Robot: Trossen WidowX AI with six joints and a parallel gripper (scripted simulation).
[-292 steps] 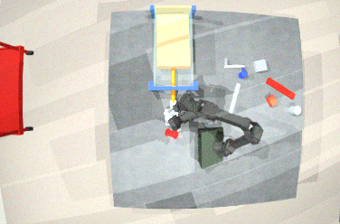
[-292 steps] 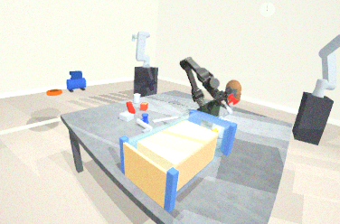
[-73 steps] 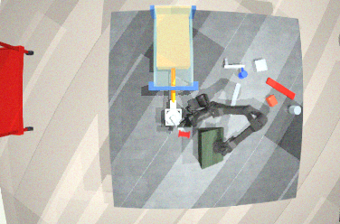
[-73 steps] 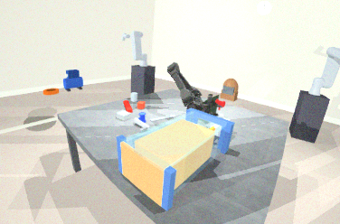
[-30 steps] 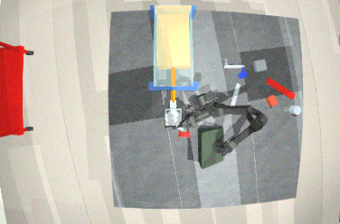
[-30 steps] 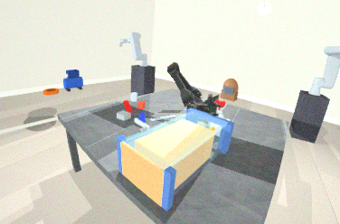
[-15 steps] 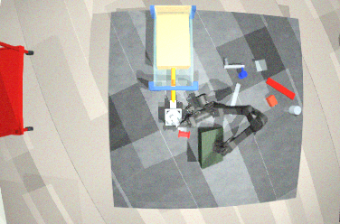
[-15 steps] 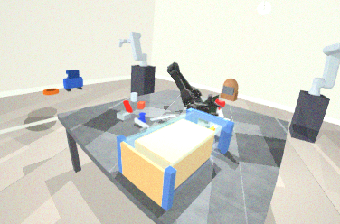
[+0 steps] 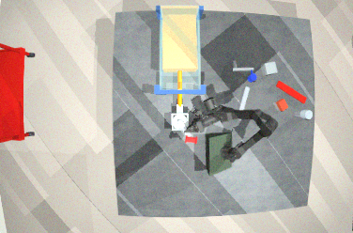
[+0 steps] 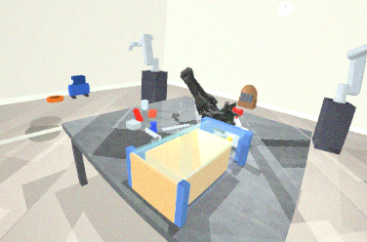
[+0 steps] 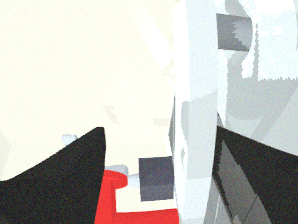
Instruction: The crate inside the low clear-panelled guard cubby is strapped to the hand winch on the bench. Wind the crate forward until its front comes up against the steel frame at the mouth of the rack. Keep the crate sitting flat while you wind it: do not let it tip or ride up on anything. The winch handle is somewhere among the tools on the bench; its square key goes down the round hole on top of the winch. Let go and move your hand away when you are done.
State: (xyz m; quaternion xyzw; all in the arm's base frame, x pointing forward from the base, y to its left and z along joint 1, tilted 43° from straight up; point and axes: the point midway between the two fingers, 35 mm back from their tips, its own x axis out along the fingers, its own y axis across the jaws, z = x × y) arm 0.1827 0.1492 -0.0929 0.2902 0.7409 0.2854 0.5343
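The winch handle with red grip is 1 cm to the right of my gripper tip, 1 cm below it and 1 cm behind it. Round my gripper tip: blue frame 21 cm ahead, 2 cm below, 1 cm to the right; then white bar 38 cm to the right, 13 cm below, 9 cm ahead; then white winch 10 cm below, 3 cm ahead, 1 cm to the left.
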